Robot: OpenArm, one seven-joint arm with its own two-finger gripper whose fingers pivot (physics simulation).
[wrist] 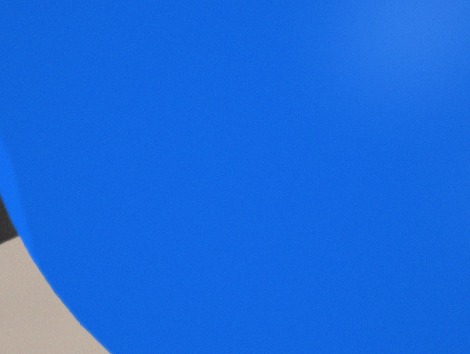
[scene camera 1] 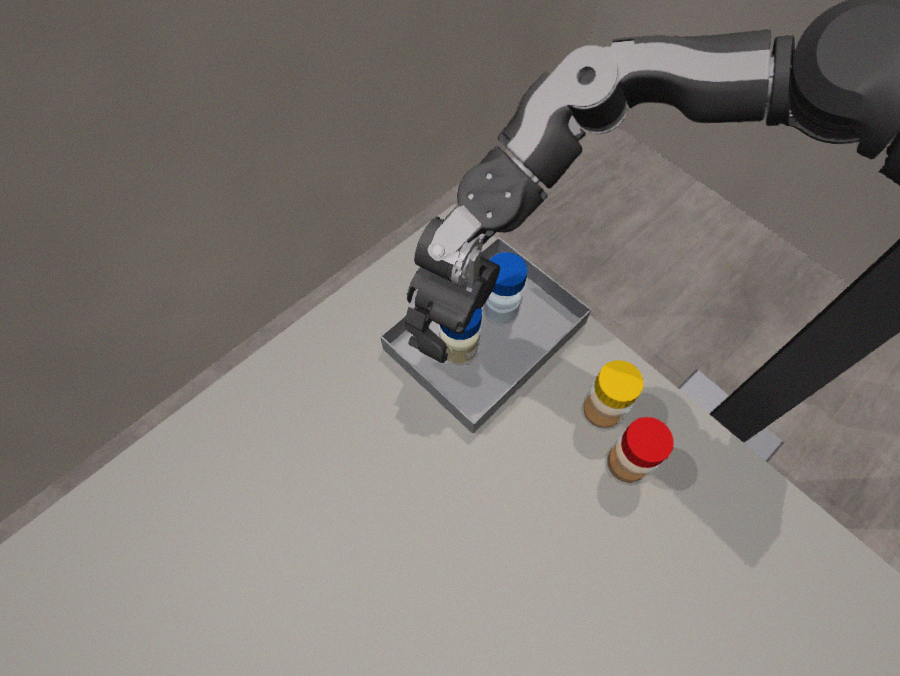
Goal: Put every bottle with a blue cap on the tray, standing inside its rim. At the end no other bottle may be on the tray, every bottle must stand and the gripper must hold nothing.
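Observation:
A blue-capped bottle with pale yellow contents [scene camera 1: 460, 350] stands upright on the grey tray [scene camera 1: 505, 358], inside its rim. Its blue cap [wrist: 225, 175] fills most of the wrist view. My gripper [scene camera 1: 458, 340] is open around this bottle, low over the tray; one finger is beside the bottle and the other is mostly hidden. A second blue-capped bottle with clear, pale contents [scene camera 1: 505, 280] stands upright inside the tray near its back corner, beside the gripper. A yellow-capped bottle [scene camera 1: 618, 385] and a red-capped bottle [scene camera 1: 646, 443] stand upright on the table, off the tray.
The pale table [scene camera 1: 327, 523] carries the tray near its far edge. The yellow-capped and red-capped bottles are close together to the right of the tray, near the table's right edge. A dark post [scene camera 1: 814, 349] rises beyond that edge.

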